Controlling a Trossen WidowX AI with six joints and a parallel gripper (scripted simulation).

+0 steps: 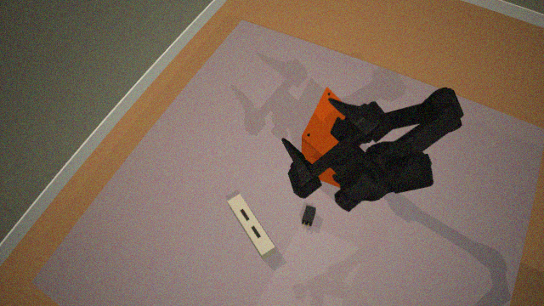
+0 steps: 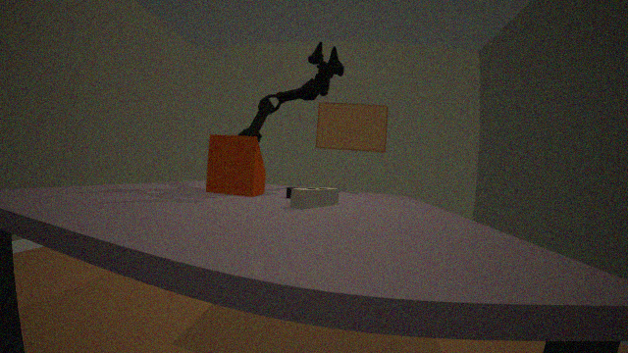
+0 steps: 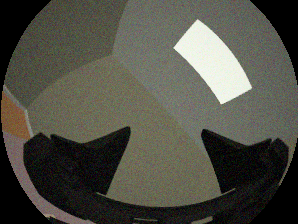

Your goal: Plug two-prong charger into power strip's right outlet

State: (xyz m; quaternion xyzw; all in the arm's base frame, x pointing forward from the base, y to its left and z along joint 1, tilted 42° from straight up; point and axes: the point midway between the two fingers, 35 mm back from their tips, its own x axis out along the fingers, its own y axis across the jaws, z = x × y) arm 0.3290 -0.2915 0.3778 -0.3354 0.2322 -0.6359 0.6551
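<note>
The dark two-prong charger lies 7 cm behind my gripper tip, 1 cm to the right of it and 63 cm below it.
</note>
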